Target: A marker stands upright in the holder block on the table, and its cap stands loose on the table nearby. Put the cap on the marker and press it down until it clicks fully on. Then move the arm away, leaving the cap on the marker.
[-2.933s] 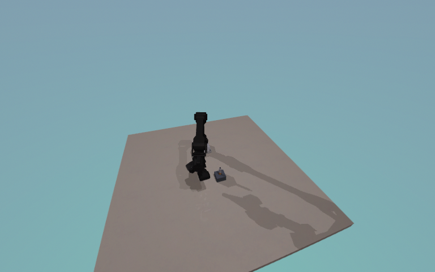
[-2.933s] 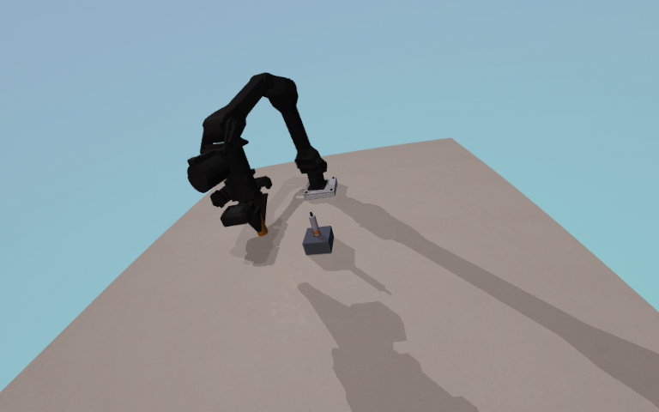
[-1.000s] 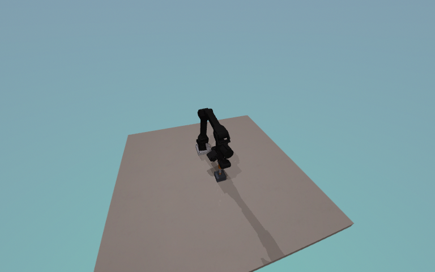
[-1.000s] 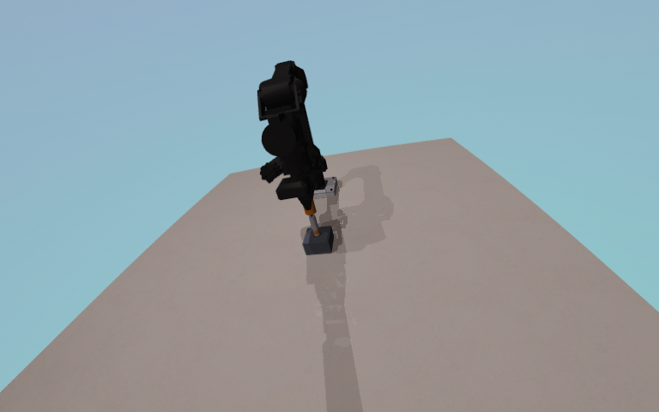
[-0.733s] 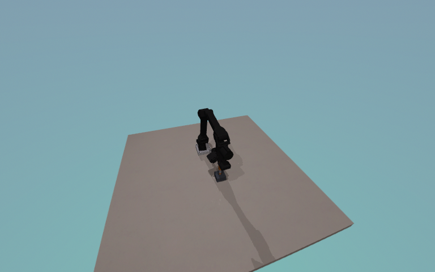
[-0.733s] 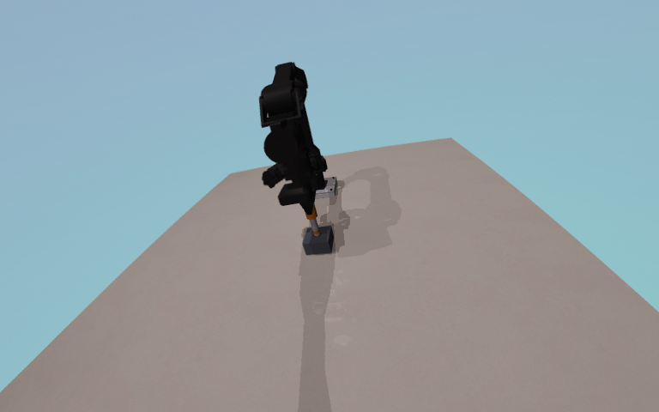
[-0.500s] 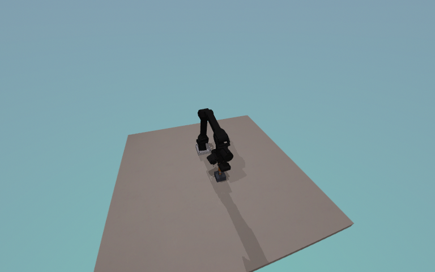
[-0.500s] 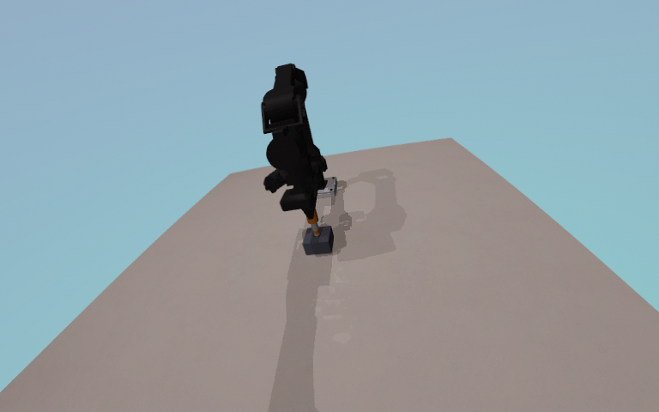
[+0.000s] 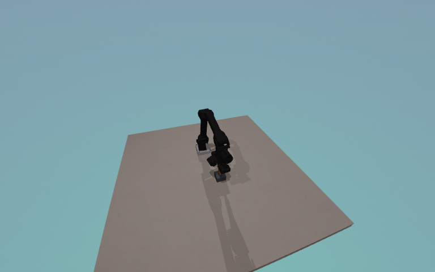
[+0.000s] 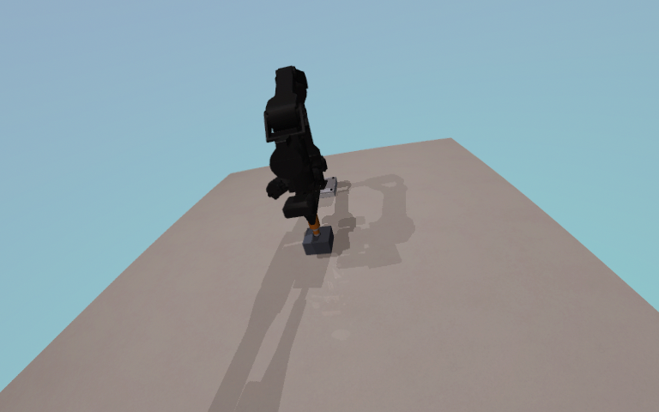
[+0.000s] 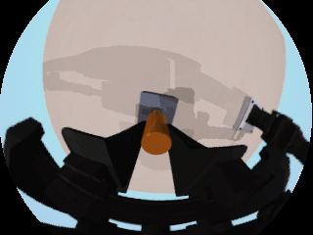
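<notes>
Now: the orange marker cap 10 mm above my gripper tip.
</notes>
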